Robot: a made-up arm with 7 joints. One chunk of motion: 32 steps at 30 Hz.
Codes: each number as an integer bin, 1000 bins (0 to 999) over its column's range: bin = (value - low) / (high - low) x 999, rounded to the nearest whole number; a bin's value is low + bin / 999 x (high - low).
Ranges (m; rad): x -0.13..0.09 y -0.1..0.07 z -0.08..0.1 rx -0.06..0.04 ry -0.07..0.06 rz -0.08..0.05
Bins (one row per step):
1: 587 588 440 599 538 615
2: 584 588 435 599 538 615
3: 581 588 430 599 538 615
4: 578 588 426 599 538 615
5: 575 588 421 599 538 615
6: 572 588 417 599 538 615
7: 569 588 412 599 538 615
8: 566 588 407 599 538 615
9: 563 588 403 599 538 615
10: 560 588 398 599 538 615
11: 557 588 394 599 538 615
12: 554 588 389 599 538 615
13: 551 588 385 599 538 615
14: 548 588 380 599 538 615
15: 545 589 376 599 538 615
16: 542 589 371 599 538 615
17: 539 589 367 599 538 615
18: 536 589 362 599 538 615
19: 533 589 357 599 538 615
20: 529 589 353 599 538 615
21: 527 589 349 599 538 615
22: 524 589 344 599 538 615
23: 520 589 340 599 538 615
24: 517 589 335 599 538 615
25: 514 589 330 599 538 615
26: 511 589 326 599 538 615
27: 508 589 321 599 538 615
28: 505 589 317 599 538 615
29: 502 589 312 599 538 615
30: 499 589 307 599 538 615
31: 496 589 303 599 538 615
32: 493 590 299 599 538 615
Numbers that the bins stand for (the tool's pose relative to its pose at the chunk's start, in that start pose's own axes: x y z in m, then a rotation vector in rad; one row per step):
1: -0.0007 0.0001 -0.0007 0.0000 0.0000 0.0000
2: -0.0014 0.0001 -0.0016 0.0000 0.0000 0.0000
3: -0.0021 0.0001 -0.0025 0.0000 0.0000 0.0000
4: -0.0027 0.0001 -0.0032 0.0000 0.0000 0.0000
5: -0.0034 0.0001 -0.0041 0.0000 0.0000 0.0000
6: -0.0040 0.0001 -0.0049 0.0000 0.0000 0.0000
7: -0.0047 0.0001 -0.0058 0.0000 0.0000 0.0000
8: -0.0054 0.0001 -0.0067 0.0000 0.0000 0.0000
9: -0.0060 0.0001 -0.0074 0.0000 0.0000 0.0000
10: -0.0067 0.0001 -0.0083 0.0000 0.0000 0.0000
11: -0.0073 0.0001 -0.0090 0.0000 0.0000 0.0000
12: -0.0080 0.0001 -0.0099 0.0000 0.0000 0.0000
13: -0.0087 0.0001 -0.0106 0.0000 0.0000 0.0000
14: -0.0093 0.0001 -0.0115 0.0000 0.0000 0.0000
15: -0.0100 0.0002 -0.0123 0.0000 0.0000 0.0000
16: -0.0106 0.0002 -0.0132 0.0000 0.0000 0.0000
17: -0.0113 0.0002 -0.0139 0.0000 0.0000 0.0000
18: -0.0120 0.0002 -0.0148 0.0000 0.0000 0.0000
19: -0.0126 0.0002 -0.0157 0.0000 0.0000 0.0000
20: -0.0135 0.0002 -0.0164 0.0000 0.0000 0.0000
21: -0.0139 0.0002 -0.0171 0.0000 0.0000 0.0000
22: -0.0146 0.0002 -0.0180 0.0000 0.0000 0.0000
23: -0.0155 0.0002 -0.0187 0.0000 0.0000 0.0000
24: -0.0161 0.0002 -0.0196 0.0000 0.0000 0.0000
25: -0.0168 0.0002 -0.0205 0.0000 0.0000 0.0000
26: -0.0175 0.0002 -0.0213 0.0000 0.0000 0.0000
27: -0.0181 0.0002 -0.0222 0.0000 0.0000 0.0000
28: -0.0188 0.0002 -0.0229 0.0000 0.0000 0.0000
29: -0.0194 0.0002 -0.0238 0.0000 0.0000 0.0000
30: -0.0201 0.0002 -0.0247 0.0000 0.0000 0.0000
31: -0.0208 0.0002 -0.0254 0.0000 0.0000 0.0000
32: -0.0214 0.0004 -0.0261 0.0000 0.0000 0.0000

